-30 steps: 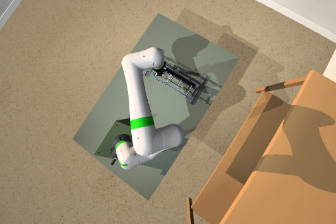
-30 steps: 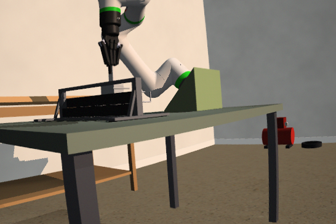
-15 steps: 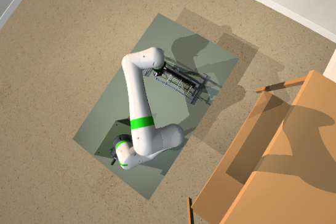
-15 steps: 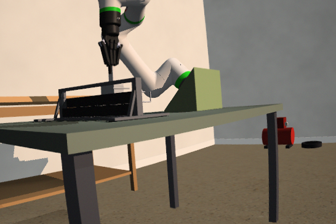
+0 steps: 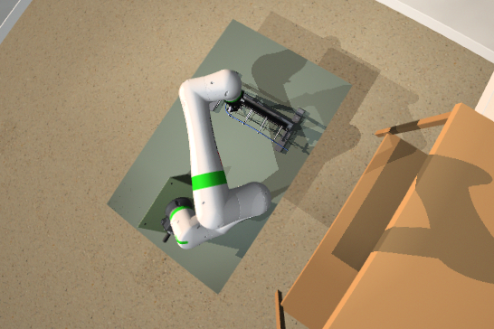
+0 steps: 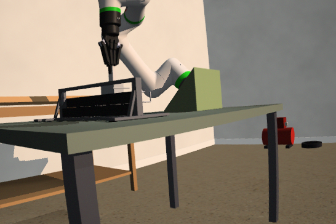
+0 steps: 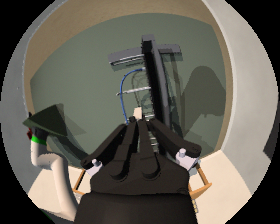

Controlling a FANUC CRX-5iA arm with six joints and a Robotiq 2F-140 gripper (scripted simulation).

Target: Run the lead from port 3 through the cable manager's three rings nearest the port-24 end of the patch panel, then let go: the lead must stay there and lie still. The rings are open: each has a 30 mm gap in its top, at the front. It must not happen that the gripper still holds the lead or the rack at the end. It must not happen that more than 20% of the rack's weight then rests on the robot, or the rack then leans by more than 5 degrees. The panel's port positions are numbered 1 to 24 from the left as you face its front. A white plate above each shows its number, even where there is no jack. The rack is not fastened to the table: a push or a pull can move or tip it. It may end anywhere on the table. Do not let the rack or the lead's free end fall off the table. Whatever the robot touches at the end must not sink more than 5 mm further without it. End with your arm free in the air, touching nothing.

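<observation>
Right now the dark rack is 110 mm below my hand, 60 mm ahead of it and 50 mm to the right of it.
</observation>
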